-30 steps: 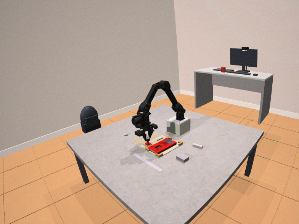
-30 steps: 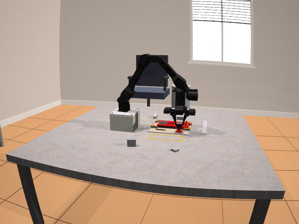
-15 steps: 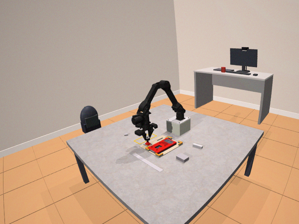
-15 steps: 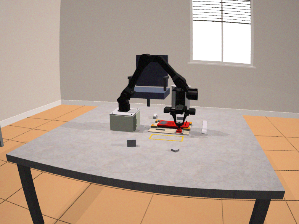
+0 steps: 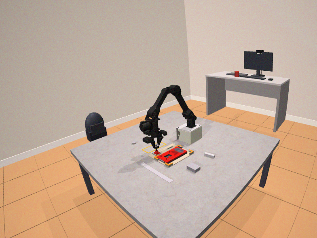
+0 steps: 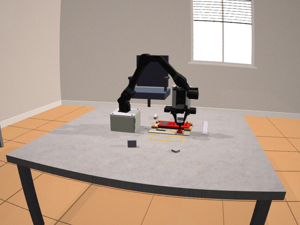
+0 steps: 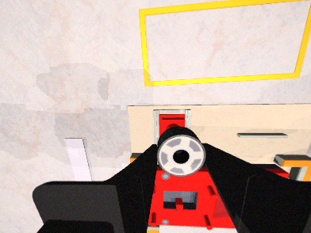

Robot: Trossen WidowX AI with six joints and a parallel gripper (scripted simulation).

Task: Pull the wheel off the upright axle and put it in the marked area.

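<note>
My gripper tip is now 30 mm above the axle. Round my gripper tip: wheel: right at my gripper tip; white strip: 140 mm ahead, 180 mm to the left, 60 mm below.
</note>
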